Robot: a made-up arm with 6 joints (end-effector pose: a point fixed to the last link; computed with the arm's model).
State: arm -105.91 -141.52 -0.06 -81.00 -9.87 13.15
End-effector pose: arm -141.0 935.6 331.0 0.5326 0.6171 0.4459 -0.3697
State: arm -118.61 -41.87 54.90 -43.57 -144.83 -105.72
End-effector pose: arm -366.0 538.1 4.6 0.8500 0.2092 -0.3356 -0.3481
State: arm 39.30 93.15 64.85 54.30 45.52 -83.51
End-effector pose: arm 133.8 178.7 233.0 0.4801 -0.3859 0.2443 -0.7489
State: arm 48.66 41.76 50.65 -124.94 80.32 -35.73
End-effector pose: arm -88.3 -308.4 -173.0 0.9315 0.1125 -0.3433 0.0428
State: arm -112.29 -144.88 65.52 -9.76 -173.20 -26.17
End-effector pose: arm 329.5 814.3 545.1 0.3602 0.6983 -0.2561 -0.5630
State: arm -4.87 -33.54 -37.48 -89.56 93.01 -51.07
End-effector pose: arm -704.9 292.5 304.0 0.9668 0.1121 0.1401 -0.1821
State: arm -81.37 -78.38 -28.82 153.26 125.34 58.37
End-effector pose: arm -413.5 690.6 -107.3 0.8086 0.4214 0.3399 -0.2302
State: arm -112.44 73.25 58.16 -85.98 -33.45 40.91
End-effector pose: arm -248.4 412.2 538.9 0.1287 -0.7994 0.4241 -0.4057
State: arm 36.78 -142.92 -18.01 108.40 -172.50 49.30
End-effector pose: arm 504.9 -500.2 1075.8 0.4325 -0.4461 -0.7107 0.3300
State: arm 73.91 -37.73 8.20 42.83 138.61 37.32
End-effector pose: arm -538.5 -369.3 429.0 0.3411 -0.8048 0.2431 -0.4206
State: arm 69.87 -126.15 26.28 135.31 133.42 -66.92
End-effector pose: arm 190.5 -900.6 769.8 0.4805 0.4690 0.7393 -0.0514
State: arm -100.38 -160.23 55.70 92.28 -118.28 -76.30
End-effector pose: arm 591.2 600.7 287.0 0.0753 -0.3188 0.5846 -0.7422
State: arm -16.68 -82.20 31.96 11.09 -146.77 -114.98
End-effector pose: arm -254.7 125.3 1028.7 0.5773 0.3763 0.1338 -0.7122
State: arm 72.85 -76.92 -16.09 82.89 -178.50 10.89
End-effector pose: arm -174.5 -990.3 712.5 0.2990 -0.7671 -0.5672 -0.0211
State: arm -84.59 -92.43 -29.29 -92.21 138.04 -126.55
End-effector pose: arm -386.1 686.4 -87.1 0.4556 -0.8713 0.0426 -0.1770
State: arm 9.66 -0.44 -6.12 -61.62 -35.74 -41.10
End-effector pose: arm -307.8 -252.2 -140.4 0.6204 0.5529 0.0964 0.5479
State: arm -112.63 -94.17 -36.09 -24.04 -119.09 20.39
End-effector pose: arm -439.8 462.9 -602.1 0.8294 0.4844 0.0714 0.2688
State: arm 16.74 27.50 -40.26 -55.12 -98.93 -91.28
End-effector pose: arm -27.3 462.1 -50.7 0.1742 -0.8569 0.1341 -0.4662
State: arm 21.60 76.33 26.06 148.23 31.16 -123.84
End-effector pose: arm 366.6 160.4 383.0 0.4262 -0.5581 0.4565 -0.5464
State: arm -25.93 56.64 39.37 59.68 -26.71 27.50
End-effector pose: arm -182.0 289.2 290.5 0.6993 0.1776 0.3299 -0.6088
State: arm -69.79 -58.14 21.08 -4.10 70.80 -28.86
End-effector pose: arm -305.3 750.6 295.5 0.0026 0.6945 -0.5510 0.4627
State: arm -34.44 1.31 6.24 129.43 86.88 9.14
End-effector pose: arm -97.5 -82.6 -187.2 0.7139 0.2372 -0.1068 0.6501
